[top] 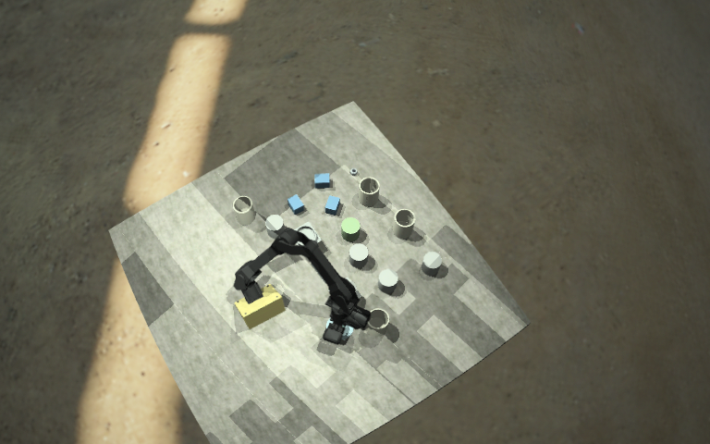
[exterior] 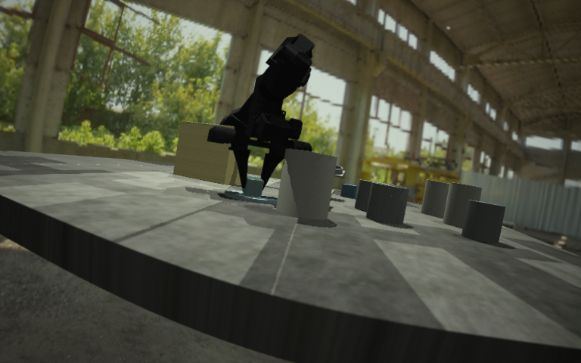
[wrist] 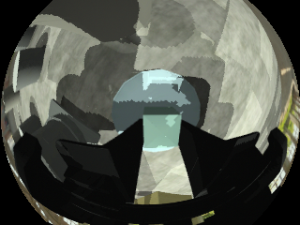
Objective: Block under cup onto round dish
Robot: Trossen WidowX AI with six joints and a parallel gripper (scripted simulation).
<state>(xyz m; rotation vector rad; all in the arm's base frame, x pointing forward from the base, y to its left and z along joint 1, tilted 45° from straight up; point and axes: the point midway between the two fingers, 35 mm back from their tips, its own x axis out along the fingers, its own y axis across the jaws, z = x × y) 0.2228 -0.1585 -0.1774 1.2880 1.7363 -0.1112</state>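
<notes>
Right now the teal block is 10 mm above my gripper tip. The rest, counted from my gripper tip: round light-blue dish 10 mm below; then small balance 230 mm to the left, 80 mm ahead, 10 mm above; then green cylinder 310 mm to the left, 220 mm ahead, 20 mm above.
</notes>
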